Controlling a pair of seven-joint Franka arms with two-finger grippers.
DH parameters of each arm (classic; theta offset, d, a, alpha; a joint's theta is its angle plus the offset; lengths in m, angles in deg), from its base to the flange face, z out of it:
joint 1: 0 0.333 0 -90
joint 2: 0 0 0 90
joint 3: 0 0.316 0.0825 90
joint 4: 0 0 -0.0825 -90
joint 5: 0 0.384 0 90
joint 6: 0 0 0.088 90
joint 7: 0 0.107 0 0
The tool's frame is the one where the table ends.
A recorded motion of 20 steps. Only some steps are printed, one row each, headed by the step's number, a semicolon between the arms.
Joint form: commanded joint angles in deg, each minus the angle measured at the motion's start. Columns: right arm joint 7, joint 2, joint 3, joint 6, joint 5, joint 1, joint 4; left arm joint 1, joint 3, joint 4, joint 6, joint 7, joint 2, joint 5.
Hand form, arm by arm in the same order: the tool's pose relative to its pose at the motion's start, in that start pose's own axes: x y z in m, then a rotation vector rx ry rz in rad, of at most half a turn. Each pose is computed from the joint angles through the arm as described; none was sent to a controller.
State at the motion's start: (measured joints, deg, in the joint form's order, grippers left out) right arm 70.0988 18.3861 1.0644 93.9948 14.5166 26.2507 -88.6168; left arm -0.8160 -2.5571 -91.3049 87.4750 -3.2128 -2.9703 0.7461
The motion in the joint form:
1: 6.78 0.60 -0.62 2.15 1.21 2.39 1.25; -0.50 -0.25 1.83 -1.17 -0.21 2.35 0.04
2: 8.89 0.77 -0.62 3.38 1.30 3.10 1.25; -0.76 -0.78 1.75 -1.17 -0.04 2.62 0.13
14: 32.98 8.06 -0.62 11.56 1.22 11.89 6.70; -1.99 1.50 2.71 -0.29 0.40 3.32 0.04
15: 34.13 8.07 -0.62 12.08 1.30 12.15 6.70; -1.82 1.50 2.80 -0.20 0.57 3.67 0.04
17: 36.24 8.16 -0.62 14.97 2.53 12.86 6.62; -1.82 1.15 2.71 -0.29 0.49 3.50 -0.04
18: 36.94 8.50 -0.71 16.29 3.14 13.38 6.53; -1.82 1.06 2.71 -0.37 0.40 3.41 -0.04
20: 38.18 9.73 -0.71 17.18 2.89 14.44 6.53; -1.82 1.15 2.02 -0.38 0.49 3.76 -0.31
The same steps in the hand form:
1: -0.0194 -0.0137 -0.0019 0.0423 0.0004 0.0882; 0.0104 0.0072 0.0087 0.0010 -0.0293 0.0096
2: -0.0256 -0.0183 0.0000 0.0570 0.0044 0.1143; 0.0112 0.0147 0.0117 0.0032 -0.0350 0.0264
14: -0.1019 -0.0812 0.0480 0.1285 0.0185 0.3964; 0.0175 0.0051 0.0094 -0.0007 -0.0156 0.0158
15: -0.1049 -0.0824 0.0481 0.1365 0.0160 0.4123; 0.0197 0.0036 0.0119 -0.0007 -0.0186 0.0158
17: -0.1134 -0.0882 0.0471 0.1801 -0.0088 0.4421; 0.0184 0.0070 0.0111 -0.0020 -0.0188 0.0206
18: -0.1174 -0.0917 0.0509 0.1934 -0.0194 0.4516; 0.0177 0.0078 0.0104 -0.0019 -0.0186 0.0205
20: -0.1245 -0.0976 0.0670 0.1836 -0.0132 0.4608; 0.0193 0.0077 0.0194 -0.0057 -0.0372 0.0210

